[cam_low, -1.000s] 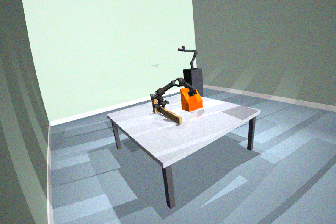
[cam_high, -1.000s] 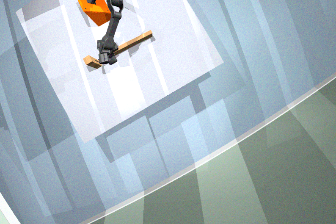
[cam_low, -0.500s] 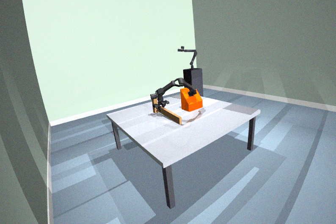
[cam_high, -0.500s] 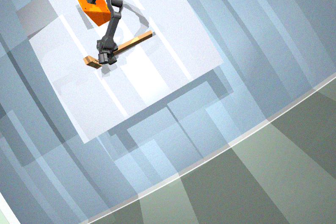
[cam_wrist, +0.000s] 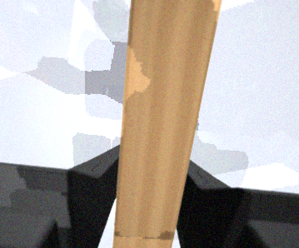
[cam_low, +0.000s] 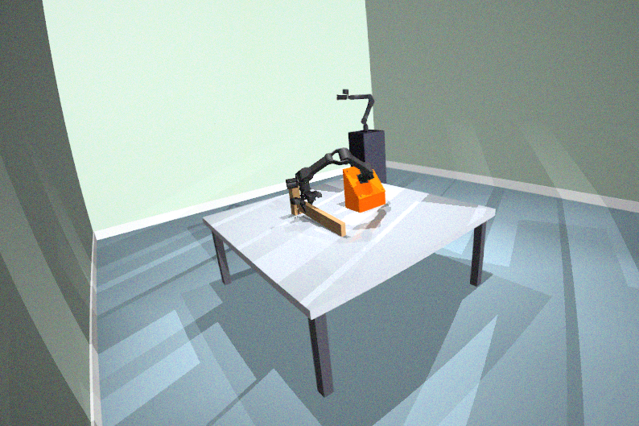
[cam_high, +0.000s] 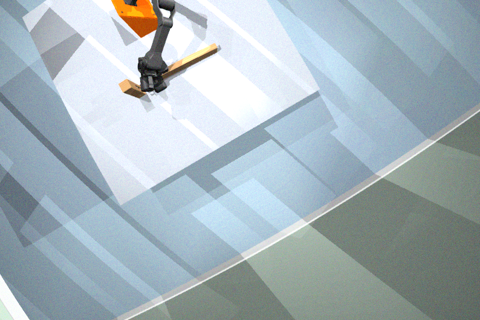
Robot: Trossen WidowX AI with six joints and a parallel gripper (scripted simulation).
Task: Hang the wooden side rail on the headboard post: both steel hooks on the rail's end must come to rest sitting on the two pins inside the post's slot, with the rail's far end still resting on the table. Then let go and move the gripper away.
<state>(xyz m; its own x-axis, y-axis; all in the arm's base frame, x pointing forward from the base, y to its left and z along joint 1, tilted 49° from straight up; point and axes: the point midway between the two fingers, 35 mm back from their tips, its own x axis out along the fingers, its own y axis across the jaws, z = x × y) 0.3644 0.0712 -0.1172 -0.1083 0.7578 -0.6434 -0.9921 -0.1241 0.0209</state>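
My gripper tip is 140 mm to the left of the headboard post, 40 mm below it and 10 mm short of it.
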